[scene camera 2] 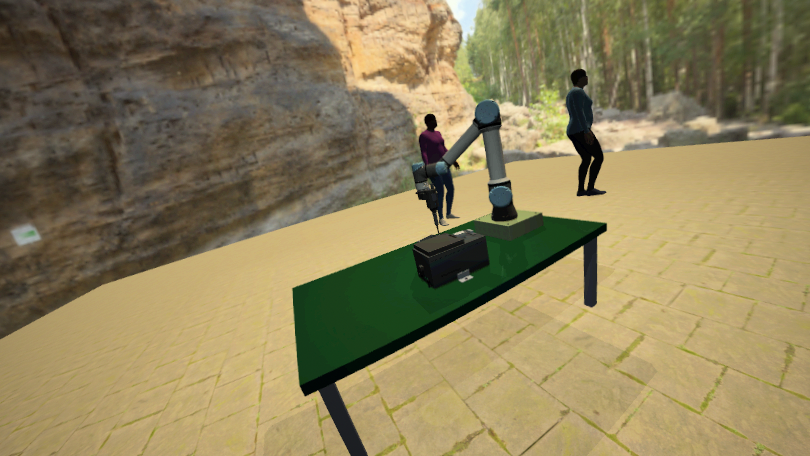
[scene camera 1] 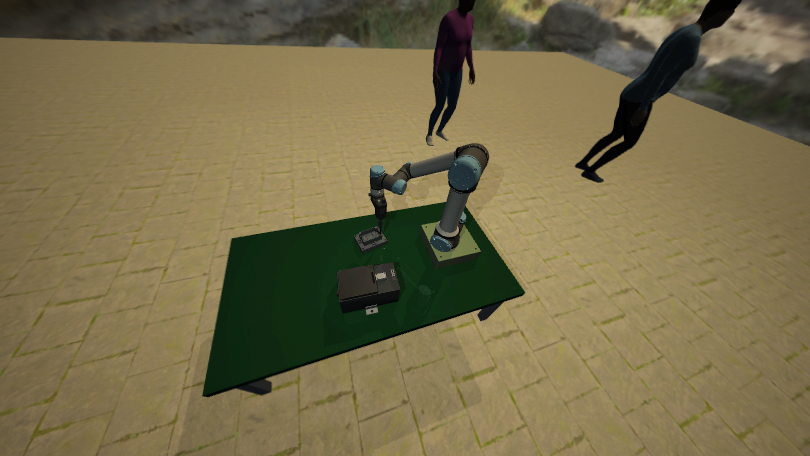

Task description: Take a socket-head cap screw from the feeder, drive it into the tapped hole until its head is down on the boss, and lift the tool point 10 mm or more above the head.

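Note:
My screwdriver (scene camera 1: 380, 209) (scene camera 2: 431, 201) points down, its slim tip at the right-hand side of a grey workpiece (scene camera 1: 370, 239) with a raised rim in scene camera 1. Whether the tip touches it is too small to tell. In scene camera 2 the tip's lower end is near the back edge of the black feeder, and the workpiece does not show. The black box-shaped feeder (scene camera 1: 358, 282) (scene camera 2: 451, 259) stands on the green table, nearer the front than the workpiece. No screw can be made out at the tip, and the tapped hole and boss are too small to tell.
The arm's base stands on a pale plinth (scene camera 1: 455, 257) (scene camera 2: 509, 227) at the right of the green table (scene camera 1: 272, 317) (scene camera 2: 351, 322). A faint transparent shape (scene camera 1: 423, 299) shows right of the feeder. Two people, one in purple (scene camera 1: 455, 36) (scene camera 2: 433, 146) and one in teal (scene camera 1: 663, 65) (scene camera 2: 579, 110), stand beyond the table.

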